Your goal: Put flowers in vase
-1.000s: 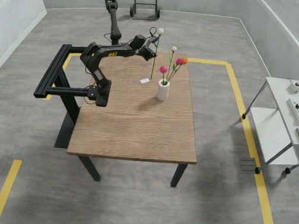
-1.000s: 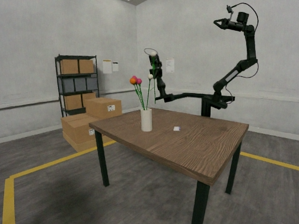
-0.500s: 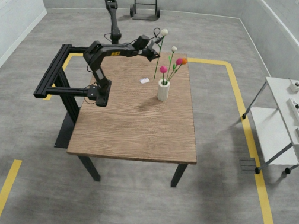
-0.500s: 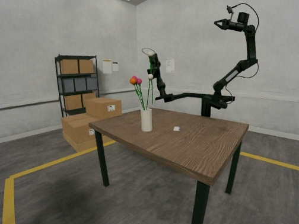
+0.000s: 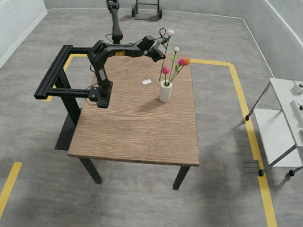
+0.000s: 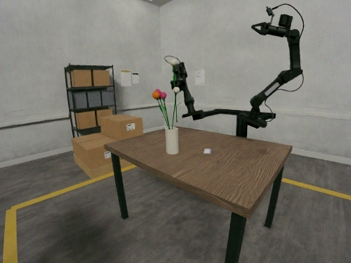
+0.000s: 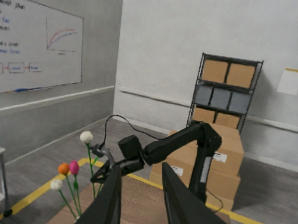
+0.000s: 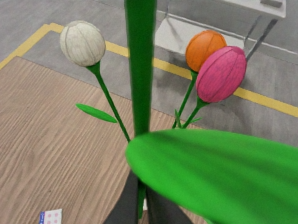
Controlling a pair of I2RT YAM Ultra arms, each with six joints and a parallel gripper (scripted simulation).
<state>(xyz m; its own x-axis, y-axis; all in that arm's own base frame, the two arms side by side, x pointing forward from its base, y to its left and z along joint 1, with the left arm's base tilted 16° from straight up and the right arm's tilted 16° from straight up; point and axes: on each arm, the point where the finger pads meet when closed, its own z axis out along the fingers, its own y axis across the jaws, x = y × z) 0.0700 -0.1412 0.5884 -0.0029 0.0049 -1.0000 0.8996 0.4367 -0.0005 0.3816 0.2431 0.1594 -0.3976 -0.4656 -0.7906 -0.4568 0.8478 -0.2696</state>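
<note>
The orange flower is 13 cm ahead of my right hand, 5 cm below it and 2 cm to the right of it. The rest, counted from my right hand: small white card (40 cm below, 17 cm to the left, 12 cm behind).
</note>
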